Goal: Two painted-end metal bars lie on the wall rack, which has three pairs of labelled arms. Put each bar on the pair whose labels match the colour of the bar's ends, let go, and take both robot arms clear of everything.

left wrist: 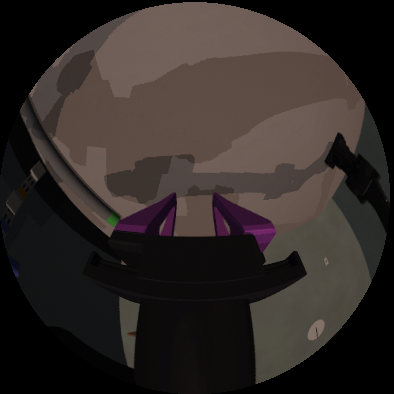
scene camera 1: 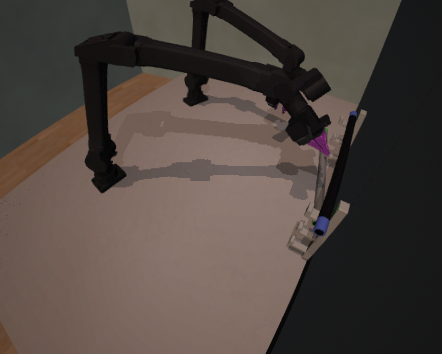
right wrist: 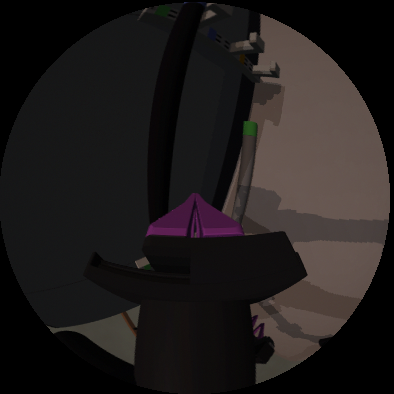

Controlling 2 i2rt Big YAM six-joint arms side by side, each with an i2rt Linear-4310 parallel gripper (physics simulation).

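Places are measured from the left arm's base along level axes (x ahead, y left, z up), in metres.
Pixels of known places: left gripper, fingertip midpoint: (left wrist: 194, 197) (scene camera 1: 279, 111) (right wrist: 259, 319); right gripper, fingertip midpoint: (scene camera 1: 328, 155) (right wrist: 194, 198); left arm's base, origin of the base link: (left wrist: 334, 150) (scene camera 1: 195, 100); right arm's base, origin of the base link: (scene camera 1: 109, 179).
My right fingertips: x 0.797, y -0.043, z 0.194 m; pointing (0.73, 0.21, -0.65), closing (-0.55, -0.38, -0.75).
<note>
For each thing: its top centre in the pictures, then the offset to it from my right fingertips. "spot": a spot on its surface instead.
- black bar with blue ends, middle of its top: (right wrist: 147, 178) (scene camera 1: 344, 152) dy +0.000, dx +0.038, dz +0.037 m
- grey bar with green ends, middle of its top: (left wrist: 37, 145) (right wrist: 231, 228) (scene camera 1: 323, 164) dy +0.140, dx -0.047, dz -0.164 m
- far bracket, surface spot: (scene camera 1: 361, 122) spot: dy +0.187, dx -0.001, dz +0.039 m
A black bar with blue ends (scene camera 1: 340, 165) (right wrist: 162, 130) lies along the rack's top arms, beside the green label in the right wrist view. A grey bar with green ends (scene camera 1: 320, 184) (left wrist: 67, 172) (right wrist: 246, 167) lies lower and farther out from the wall; which arms bear it I cannot tell. My right gripper (scene camera 1: 328, 153) (right wrist: 194, 198) is shut and empty; in its wrist view the tips show between the two bars, touching neither as far as I see. My left gripper (scene camera 1: 280, 108) (left wrist: 194, 197) is partly open and empty, with the grey bar's green end left of its fingers in its wrist view.
The wall rack's near bracket (scene camera 1: 327, 231) and far bracket (scene camera 1: 361, 122) stand at the dark wall. Blue (right wrist: 212, 34) and orange (right wrist: 243, 59) labels show beside lower arms. The right forearm (scene camera 1: 200, 59) passes in front of the left forearm (scene camera 1: 257, 29); the wrists are close together.
</note>
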